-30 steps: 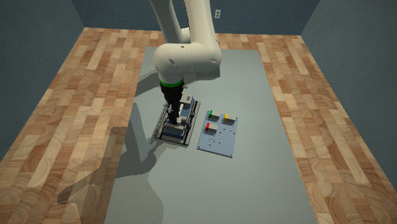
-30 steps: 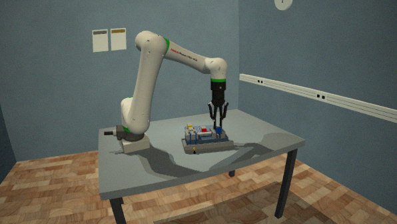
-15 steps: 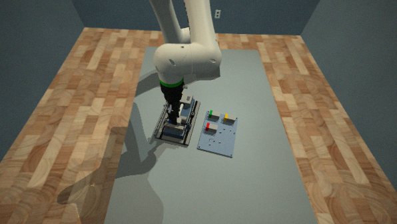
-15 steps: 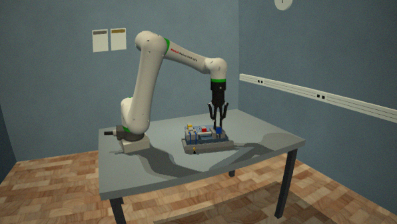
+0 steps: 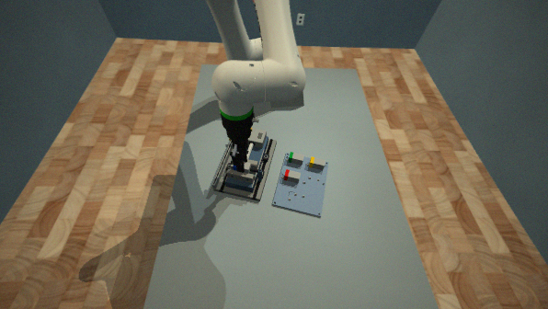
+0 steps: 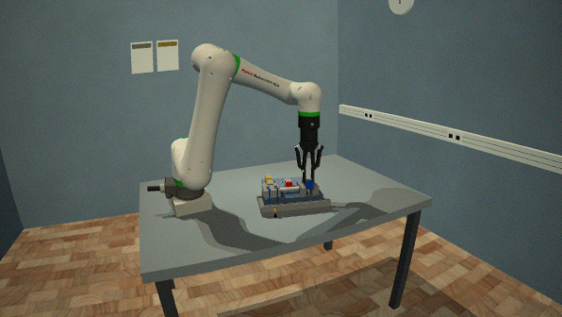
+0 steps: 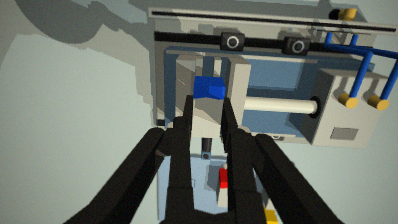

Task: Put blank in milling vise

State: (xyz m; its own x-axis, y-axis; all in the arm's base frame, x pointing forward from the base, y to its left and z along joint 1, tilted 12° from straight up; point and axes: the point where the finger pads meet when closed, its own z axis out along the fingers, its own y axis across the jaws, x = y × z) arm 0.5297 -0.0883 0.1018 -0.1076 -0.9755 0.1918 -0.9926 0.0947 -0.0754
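My gripper is now 5 cm to the right of the work stop and 4 cm above it. From my hand the other things lie so: pale rod (9 cm behind, 1 cm to the left, 6 cm below); then hose block (17 cm behind, 2 cm to the left, 6 cm below); then moving jaw (3 cm behind, 6 cm below).
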